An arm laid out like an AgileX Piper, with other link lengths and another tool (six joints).
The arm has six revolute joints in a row. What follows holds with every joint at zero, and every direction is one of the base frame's.
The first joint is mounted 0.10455 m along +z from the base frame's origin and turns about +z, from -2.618 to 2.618 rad.
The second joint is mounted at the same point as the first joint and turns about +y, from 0 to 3.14 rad.
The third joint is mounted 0.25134 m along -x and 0.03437 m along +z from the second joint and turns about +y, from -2.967 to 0 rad.
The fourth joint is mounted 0.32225 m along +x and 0.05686 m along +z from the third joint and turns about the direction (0.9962, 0, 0.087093), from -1.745 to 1.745 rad.
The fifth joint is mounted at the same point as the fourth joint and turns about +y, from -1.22 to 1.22 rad.
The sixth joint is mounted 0.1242 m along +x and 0.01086 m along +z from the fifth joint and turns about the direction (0.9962, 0, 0.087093), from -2.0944 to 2.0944 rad.
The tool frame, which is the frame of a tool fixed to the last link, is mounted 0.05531 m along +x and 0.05 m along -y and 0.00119 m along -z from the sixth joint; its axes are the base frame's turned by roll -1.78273, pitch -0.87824 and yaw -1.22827 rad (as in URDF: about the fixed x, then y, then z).
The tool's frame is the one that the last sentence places.
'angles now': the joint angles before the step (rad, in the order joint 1, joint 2, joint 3, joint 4, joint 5, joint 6). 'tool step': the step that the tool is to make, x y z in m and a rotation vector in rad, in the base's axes. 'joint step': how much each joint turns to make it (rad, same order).
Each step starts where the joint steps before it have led.
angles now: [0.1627 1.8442 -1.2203 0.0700 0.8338 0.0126]
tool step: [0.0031 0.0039 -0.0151 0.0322 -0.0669 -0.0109]
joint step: [-0.0001 0.0000 0.0576 0.0375 -0.1281 -0.0194]
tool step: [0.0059 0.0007 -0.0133 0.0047 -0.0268 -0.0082]
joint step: [0.0001 0.0335 0.0051 0.0059 -0.0661 -0.0011]
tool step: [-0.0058 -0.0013 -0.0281 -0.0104 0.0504 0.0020]
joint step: [-0.0001 0.0671 -0.0003 -0.0001 -0.0153 -0.0036]
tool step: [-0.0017 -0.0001 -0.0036 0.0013 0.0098 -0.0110]
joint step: [0.0001 0.0086 -0.0008 0.0000 0.0009 0.0115]
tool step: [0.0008 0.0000 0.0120 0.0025 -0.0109 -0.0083]
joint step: [0.0001 -0.0292 -0.0008 -0.0050 0.0180 0.0136]
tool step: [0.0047 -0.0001 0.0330 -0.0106 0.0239 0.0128]
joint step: [-0.0002 -0.0386 -0.0653 -0.0200 0.1292 0.0092]
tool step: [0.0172 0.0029 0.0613 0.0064 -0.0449 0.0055]
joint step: [0.0001 -0.0579 -0.1202 -0.0095 0.1326 0.0091]
